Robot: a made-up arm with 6 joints. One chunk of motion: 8 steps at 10 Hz.
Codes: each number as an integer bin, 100 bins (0 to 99) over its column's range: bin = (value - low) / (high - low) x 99, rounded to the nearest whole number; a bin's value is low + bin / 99 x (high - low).
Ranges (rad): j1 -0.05..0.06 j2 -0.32..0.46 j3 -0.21..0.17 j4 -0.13..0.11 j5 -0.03..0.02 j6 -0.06..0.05
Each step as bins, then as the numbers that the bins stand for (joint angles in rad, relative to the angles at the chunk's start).
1 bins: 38 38 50 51 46 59
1 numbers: -0.0078 -0.0206 -0.0181 -0.0064 -0.0068 0.0056
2 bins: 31 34 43 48 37 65
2 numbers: -0.0156 -0.0521 -0.0449 -0.0136 -0.0113 0.0122
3 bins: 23 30 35 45 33 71
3 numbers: -0.0244 -0.0836 -0.0757 -0.0209 -0.0133 0.0189
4 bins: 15 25 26 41 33 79
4 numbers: -0.0333 -0.1230 -0.1102 -0.0306 -0.0133 0.0278
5 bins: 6 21 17 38 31 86
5 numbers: -0.0433 -0.1545 -0.1447 -0.0379 -0.0143 0.0356
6 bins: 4 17 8 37 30 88
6 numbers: -0.0456 -0.1861 -0.1793 -0.0403 -0.0148 0.0378
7 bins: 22 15 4 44 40 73
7 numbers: -0.0256 -0.2018 -0.1946 -0.0233 -0.0098 0.0211
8 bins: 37 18 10 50 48 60
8 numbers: -0.0089 -0.1782 -0.1716 -0.0088 -0.0058 0.0067
